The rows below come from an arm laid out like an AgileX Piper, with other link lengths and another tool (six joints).
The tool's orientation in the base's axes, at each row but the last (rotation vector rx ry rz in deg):
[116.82, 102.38, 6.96]
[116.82, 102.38, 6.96]
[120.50, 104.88, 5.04]
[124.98, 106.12, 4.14]
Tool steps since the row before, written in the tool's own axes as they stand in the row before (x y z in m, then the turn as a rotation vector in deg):
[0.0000, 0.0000, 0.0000, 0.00, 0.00, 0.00]
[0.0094, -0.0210, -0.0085, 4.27, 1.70, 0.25]
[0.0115, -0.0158, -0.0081, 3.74, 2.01, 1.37]
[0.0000, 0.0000, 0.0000, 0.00, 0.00, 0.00]
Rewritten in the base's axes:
[0.0000, 0.0000, 0.0000, 0.00, 0.00, 0.00]
[-0.0207, 0.0129, -0.0020, 2.38, 3.91, -0.49]
[-0.0153, 0.0146, 0.0008, 2.89, 3.12, -1.35]
[0.0000, 0.0000, 0.0000, 0.00, 0.00, 0.00]

